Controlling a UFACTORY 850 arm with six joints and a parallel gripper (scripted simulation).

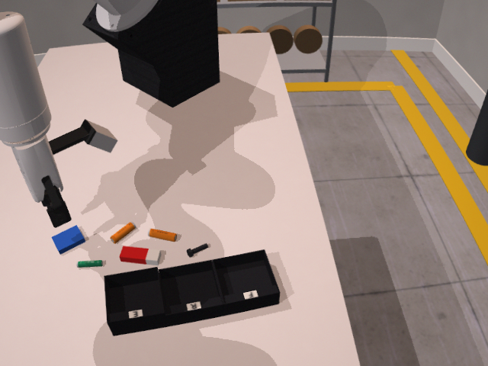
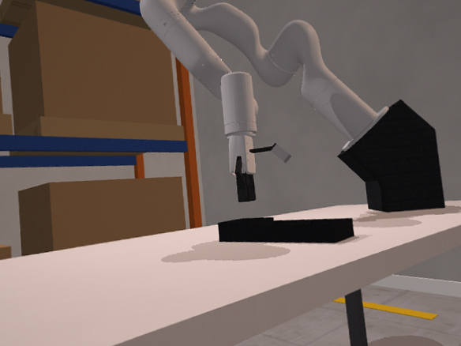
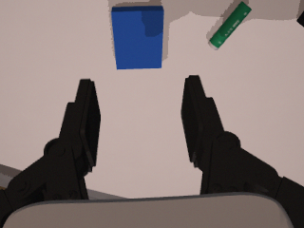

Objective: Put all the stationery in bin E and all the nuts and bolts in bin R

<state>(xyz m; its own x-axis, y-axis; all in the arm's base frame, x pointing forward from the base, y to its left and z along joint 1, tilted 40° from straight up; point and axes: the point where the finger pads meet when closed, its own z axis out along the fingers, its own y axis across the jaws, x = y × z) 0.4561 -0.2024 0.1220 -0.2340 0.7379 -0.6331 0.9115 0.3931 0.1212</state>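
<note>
The blue block is 9 cm below my hand. Round my hand: green battery (7 cm ahead, 3 cm to the left, 9 cm below); then eraser (9 cm ahead, 12 cm to the left, 8 cm below); then orange marker (5 cm ahead, 16 cm to the left, 8 cm below).
</note>
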